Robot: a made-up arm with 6 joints.
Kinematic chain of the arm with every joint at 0, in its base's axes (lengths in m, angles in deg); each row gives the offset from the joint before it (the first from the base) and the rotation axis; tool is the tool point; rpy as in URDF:
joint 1: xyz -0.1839 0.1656 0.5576 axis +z
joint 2: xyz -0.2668 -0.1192 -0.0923 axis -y
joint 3: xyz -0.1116 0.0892 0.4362 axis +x
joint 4: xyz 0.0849 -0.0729 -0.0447 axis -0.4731 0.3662 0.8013
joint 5: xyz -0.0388 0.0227 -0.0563 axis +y
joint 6: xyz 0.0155 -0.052 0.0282 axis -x
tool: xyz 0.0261 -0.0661 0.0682 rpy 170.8 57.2 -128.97
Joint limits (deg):
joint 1: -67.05..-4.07
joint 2: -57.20..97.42
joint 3: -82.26..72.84
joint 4: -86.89..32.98
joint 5: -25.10..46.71
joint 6: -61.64..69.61
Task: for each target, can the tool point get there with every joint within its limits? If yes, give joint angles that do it. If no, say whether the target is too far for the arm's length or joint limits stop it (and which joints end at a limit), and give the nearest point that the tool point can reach.
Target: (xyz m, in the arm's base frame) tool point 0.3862 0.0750 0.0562
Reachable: no: joint limits stop it (at a limit: joint 1, joint 2, joint 3, joint 4, joint 5) | nearest point 0.0297 0.0491 0.6983 | short by 0.735 m
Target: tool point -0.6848 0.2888 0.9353
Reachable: yes | joints -39.79 18.48 -46.08 -24.36 26.44 -28.07
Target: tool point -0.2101 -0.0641 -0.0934
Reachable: no: joint limits stop it (at a limit: joint 1, joint 2, joint 4, joint 5) | nearest point -0.2138 0.0689 0.5628 | short by 0.670 m
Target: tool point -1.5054 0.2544 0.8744
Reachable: no: too far | nearest point -1.0464 0.2236 0.6957 | short by 0.494 m
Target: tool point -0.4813 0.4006 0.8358
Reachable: yes | joints -59.06 16.44 26.46 2.65 21.91 32.71
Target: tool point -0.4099 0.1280 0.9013
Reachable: yes | joints -35.88 -29.38 -32.31 -72.87 -8.86 -0.07
